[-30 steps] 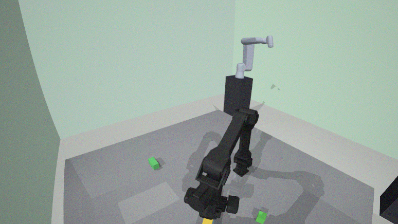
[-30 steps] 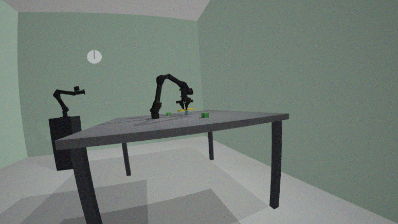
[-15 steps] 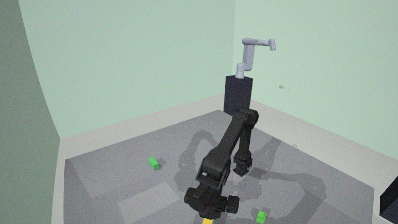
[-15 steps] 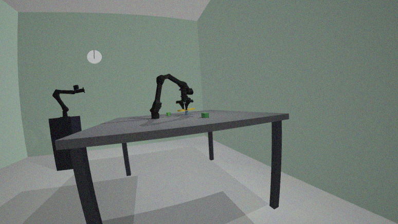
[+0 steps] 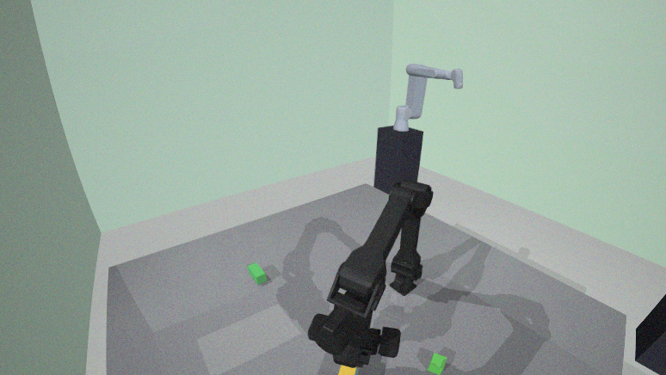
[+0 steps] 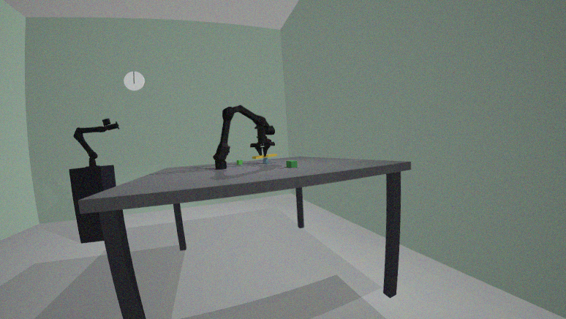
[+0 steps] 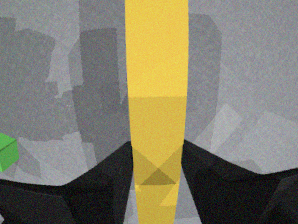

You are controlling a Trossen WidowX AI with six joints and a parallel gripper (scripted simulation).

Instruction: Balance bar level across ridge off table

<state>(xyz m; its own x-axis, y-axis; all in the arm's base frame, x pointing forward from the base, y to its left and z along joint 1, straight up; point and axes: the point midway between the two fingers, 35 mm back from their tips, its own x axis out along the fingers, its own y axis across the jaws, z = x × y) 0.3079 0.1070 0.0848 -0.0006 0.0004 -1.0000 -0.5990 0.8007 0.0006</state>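
The yellow bar lies 20 mm ahead of my gripper tip and 20 mm to the left of it.
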